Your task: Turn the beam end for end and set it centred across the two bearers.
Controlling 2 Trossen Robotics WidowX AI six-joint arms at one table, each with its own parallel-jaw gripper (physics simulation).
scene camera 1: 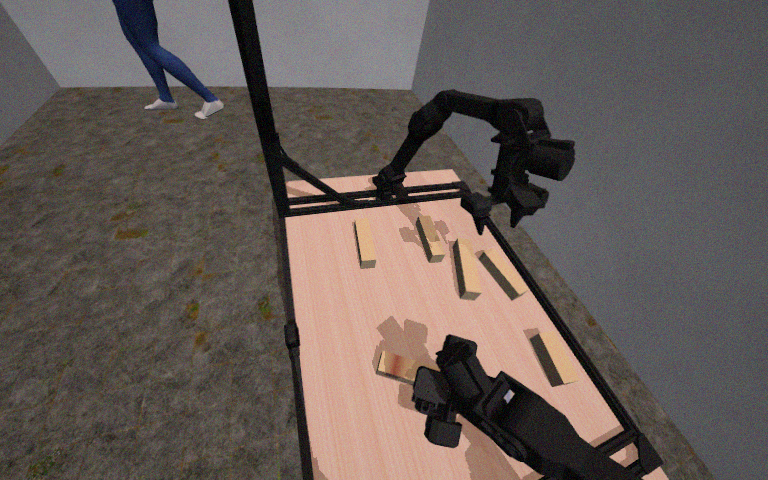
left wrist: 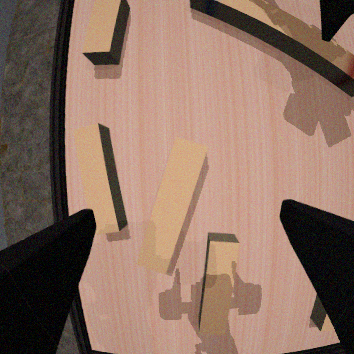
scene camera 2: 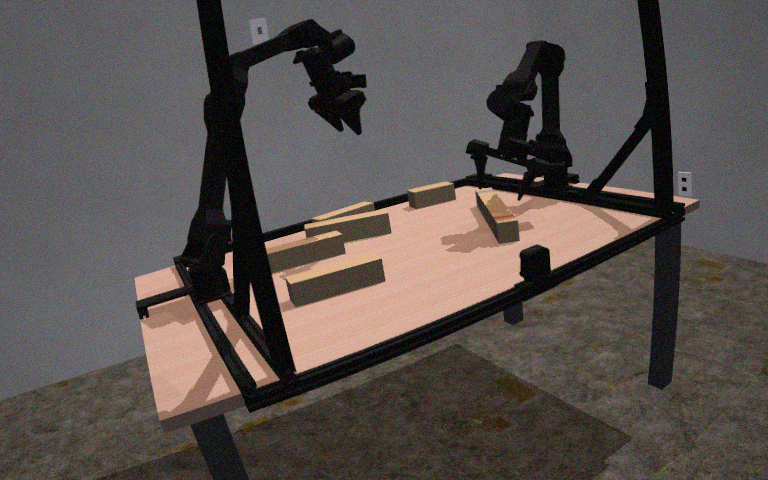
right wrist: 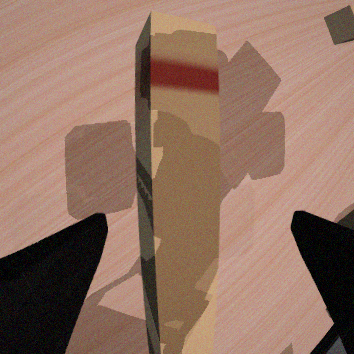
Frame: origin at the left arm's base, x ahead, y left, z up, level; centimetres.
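Seen in the pictures: left gripper, fingertip midpoint: [scene camera 1: 496,231] [left wrist: 188,214] [scene camera 2: 350,132]; right gripper, fingertip midpoint: [left wrist: 326,27] [scene camera 2: 499,194] [right wrist: 201,222]; left arm's base at its link origin: [scene camera 1: 383,195] [scene camera 2: 212,295]; right arm's base at its link origin: [scene camera 2: 557,188].
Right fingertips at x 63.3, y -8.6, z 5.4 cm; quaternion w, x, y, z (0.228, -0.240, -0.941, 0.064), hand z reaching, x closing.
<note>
Pixels of each thing's top centre, then the offset from my right fingertips to it.
- beam at its top centre: [right wrist: 188,285] [left wrist: 287,23] [scene camera 2: 493,202] [scene camera 1: 452,381] dx +2.2, dy +5.0, dz -2.9 cm
- block at its top centre: [left wrist: 102,19] [scene camera 2: 430,186] [scene camera 1: 558,355] dx +4.9, dy +35.4, dz -2.6 cm
The beam [scene camera 1: 394,366] [scene camera 2: 498,217] [left wrist: 280,40] [right wrist: 185,200] lies flat on the table, a red band near one end; in scene camera 2 its blue band shows faintly at the far end. My right gripper [scene camera 2: 500,192] [right wrist: 201,222] is open and empty, low above the beam, one finger to each side of it in the right wrist view; its arm hides part of the beam in scene camera 1. My left gripper [scene camera 1: 497,227] [scene camera 2: 351,131] [left wrist: 188,214] is open and empty, high above the blocks. Several plain wooden blocks lie about; I cannot tell which are the two bearers.
Blocks [scene camera 1: 365,243] [scene camera 1: 430,240] [scene camera 1: 467,268] [scene camera 1: 502,274] stand toward the left arm's end of the table, and another block [scene camera 1: 553,356] [scene camera 2: 431,195] lies near the long rail beside the beam. A black frame rail [scene camera 2: 407,342] edges the table, with a post [scene camera 2: 659,124] at a corner.
</note>
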